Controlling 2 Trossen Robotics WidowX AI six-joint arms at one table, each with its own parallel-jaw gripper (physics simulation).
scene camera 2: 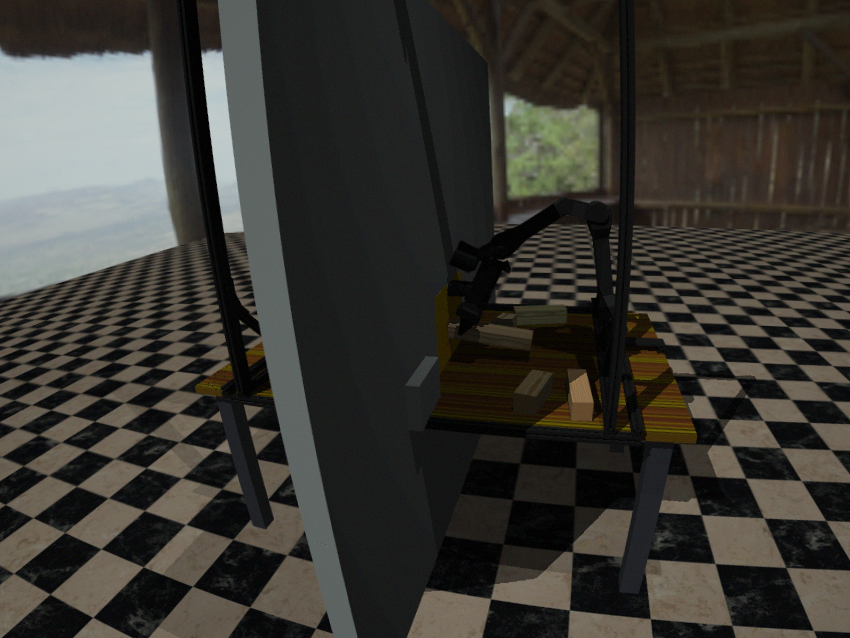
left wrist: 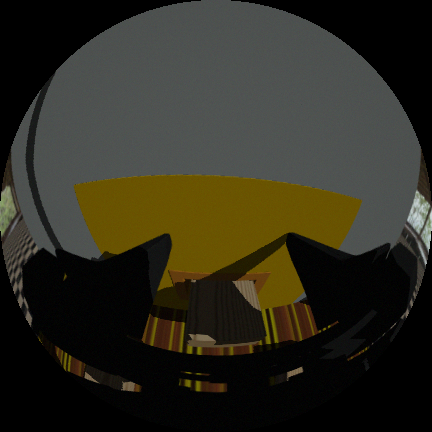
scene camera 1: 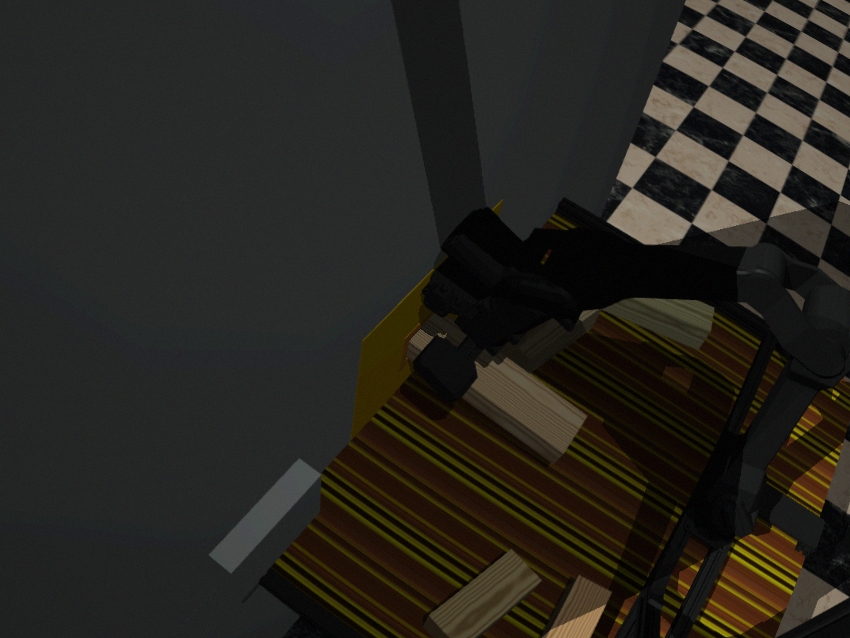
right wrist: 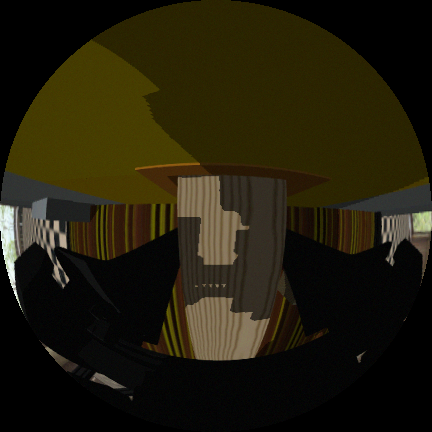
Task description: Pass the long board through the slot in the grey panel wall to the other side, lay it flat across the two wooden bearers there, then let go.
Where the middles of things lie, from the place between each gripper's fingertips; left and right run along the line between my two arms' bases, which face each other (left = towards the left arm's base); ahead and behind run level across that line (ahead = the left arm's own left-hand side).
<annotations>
Right now the grey block [scene camera 1: 239, 561] is 30 cm behind my left hand, 11 cm below it and 2 cm to the right of it.
Right now the grey block is 31 cm behind my right hand, 7 cm to the left of it and 3 cm below it.
</annotations>
